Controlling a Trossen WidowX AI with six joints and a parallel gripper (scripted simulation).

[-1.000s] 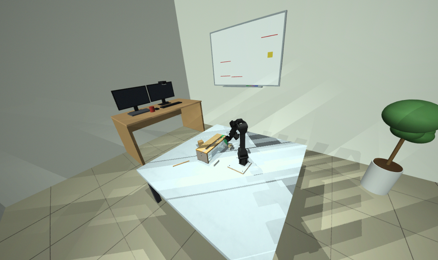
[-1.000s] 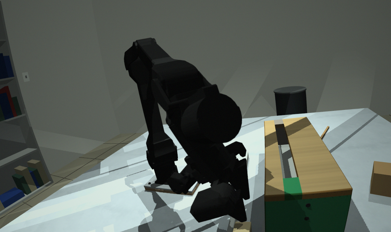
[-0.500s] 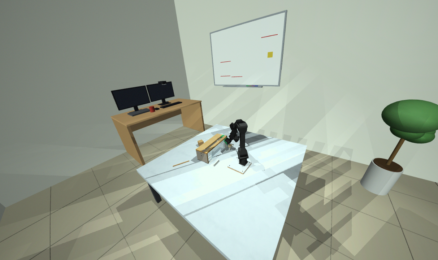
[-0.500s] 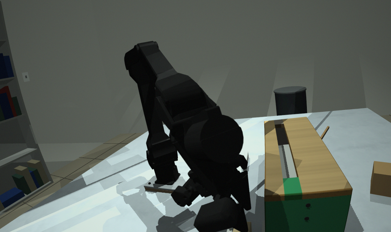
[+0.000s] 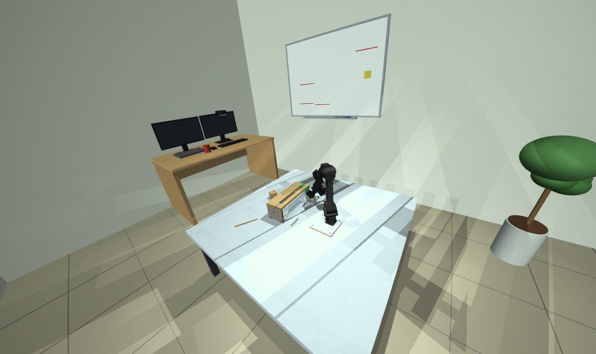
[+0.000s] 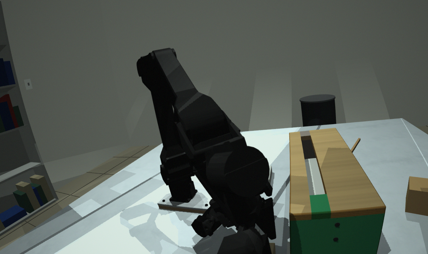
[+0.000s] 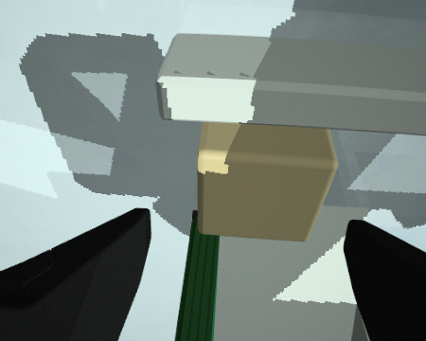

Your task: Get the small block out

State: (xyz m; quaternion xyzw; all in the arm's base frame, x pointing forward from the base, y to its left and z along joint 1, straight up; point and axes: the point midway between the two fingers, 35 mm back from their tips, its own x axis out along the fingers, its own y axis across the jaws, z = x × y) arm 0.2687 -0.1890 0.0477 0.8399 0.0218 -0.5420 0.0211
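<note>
My gripper tip is now 1 cm past the small pale block and 1 cm above it. Also, from my gripper tip: brown cube 32 cm ahead, 15 cm to the left; box 6 cm ahead, 17 cm to the left, 3 cm above; purple piece 8 cm behind, 19 cm to the right, 2 cm below.
</note>
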